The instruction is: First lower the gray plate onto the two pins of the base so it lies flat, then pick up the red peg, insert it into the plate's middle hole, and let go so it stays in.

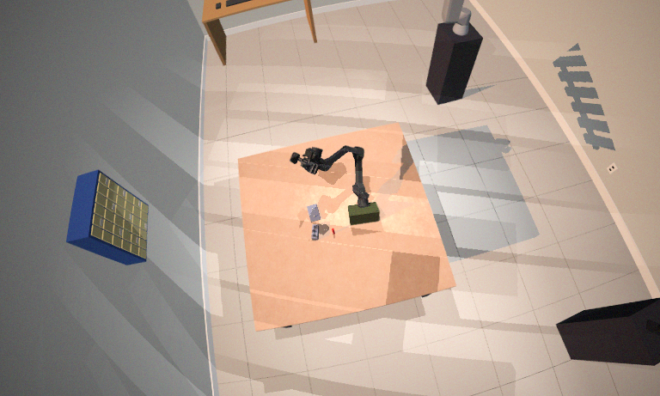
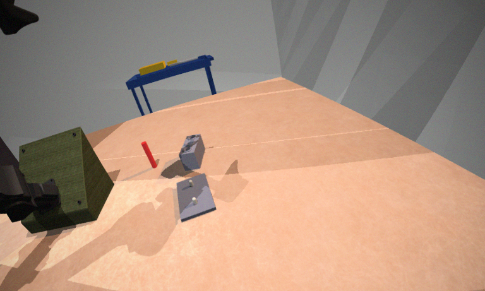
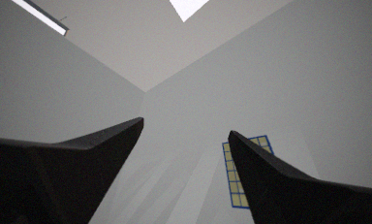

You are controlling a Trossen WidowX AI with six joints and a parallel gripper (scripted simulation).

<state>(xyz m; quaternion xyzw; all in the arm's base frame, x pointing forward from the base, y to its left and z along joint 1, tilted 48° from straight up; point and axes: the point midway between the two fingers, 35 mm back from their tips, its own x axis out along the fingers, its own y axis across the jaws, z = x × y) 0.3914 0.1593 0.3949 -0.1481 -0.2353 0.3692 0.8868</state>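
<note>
Now: gripper tip 3 cm short of the gray plate, 23 cm to the right of it and 52 cm above it. From my gripper tip the other things lie so: gray base: 8 cm to the left, 55 cm below; then red peg: 9 cm behind, 26 cm to the left, 52 cm below.
</note>
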